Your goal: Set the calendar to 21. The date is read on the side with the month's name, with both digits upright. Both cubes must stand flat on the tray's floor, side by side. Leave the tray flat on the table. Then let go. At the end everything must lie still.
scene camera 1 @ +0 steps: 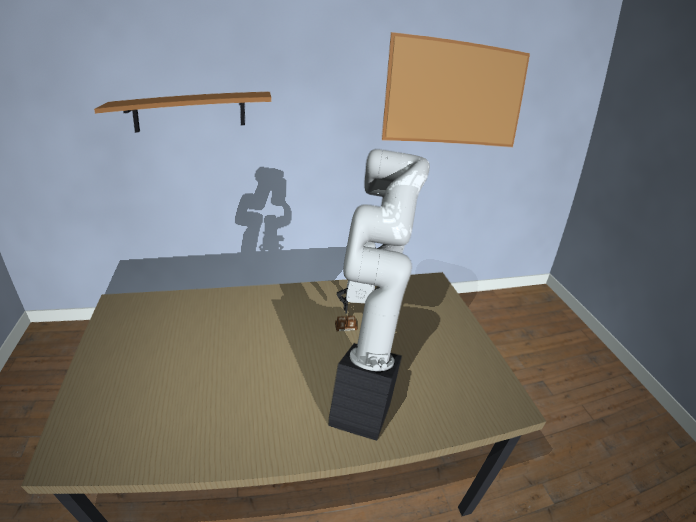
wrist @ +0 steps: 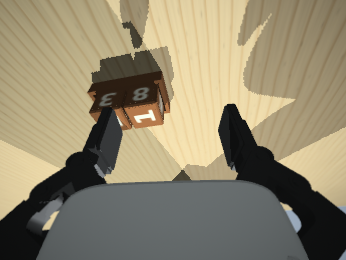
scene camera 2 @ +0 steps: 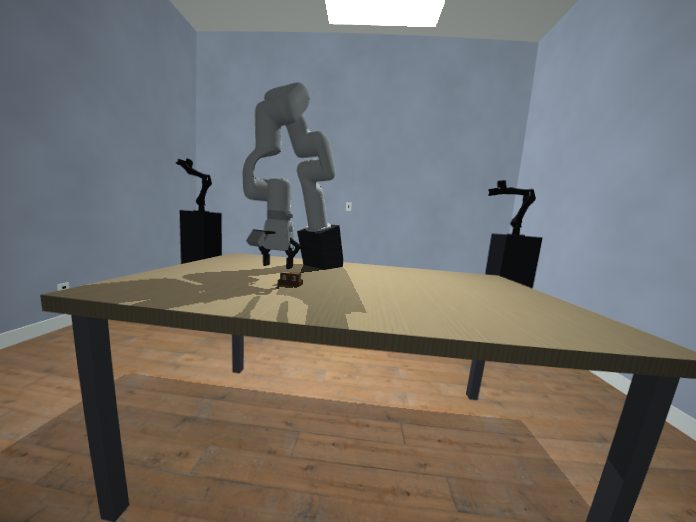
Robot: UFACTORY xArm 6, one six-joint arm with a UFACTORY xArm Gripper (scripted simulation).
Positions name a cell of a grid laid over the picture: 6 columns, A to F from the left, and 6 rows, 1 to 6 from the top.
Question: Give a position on a brown cube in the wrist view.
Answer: C3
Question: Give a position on a brown tray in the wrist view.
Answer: C2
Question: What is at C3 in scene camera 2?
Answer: The gripper.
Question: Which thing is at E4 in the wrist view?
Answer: The gripper.
